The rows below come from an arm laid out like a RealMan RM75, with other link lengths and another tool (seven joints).
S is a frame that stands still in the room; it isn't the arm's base.
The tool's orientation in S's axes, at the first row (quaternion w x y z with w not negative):
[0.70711, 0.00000, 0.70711, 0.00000]
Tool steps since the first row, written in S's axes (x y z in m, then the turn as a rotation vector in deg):
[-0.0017, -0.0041, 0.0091, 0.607, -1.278, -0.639]
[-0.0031, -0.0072, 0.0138, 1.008, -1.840, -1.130]
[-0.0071, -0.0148, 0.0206, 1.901, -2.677, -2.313]
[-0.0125, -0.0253, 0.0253, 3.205, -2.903, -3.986]
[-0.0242, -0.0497, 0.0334, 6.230, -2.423, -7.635]
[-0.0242, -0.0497, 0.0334, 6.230, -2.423, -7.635]
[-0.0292, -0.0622, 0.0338, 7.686, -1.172, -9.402]
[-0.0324, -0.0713, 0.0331, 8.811, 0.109, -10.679]
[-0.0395, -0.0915, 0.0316, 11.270, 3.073, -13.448]
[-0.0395, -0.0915, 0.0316, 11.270, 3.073, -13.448]
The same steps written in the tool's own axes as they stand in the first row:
[-0.0091, -0.0041, -0.0017, 0.639, -1.278, 0.607]
[-0.0138, -0.0072, -0.0031, 1.130, -1.840, 1.008]
[-0.0206, -0.0148, -0.0071, 2.313, -2.677, 1.901]
[-0.0253, -0.0253, -0.0125, 3.986, -2.903, 3.205]
[-0.0334, -0.0497, -0.0242, 7.635, -2.423, 6.230]
[-0.0334, -0.0497, -0.0242, 7.635, -2.423, 6.230]
[-0.0338, -0.0622, -0.0292, 9.402, -1.172, 7.686]
[-0.0331, -0.0713, -0.0324, 10.679, 0.109, 8.811]
[-0.0316, -0.0915, -0.0395, 13.448, 3.073, 11.270]
[-0.0316, -0.0915, -0.0395, 13.448, 3.073, 11.270]

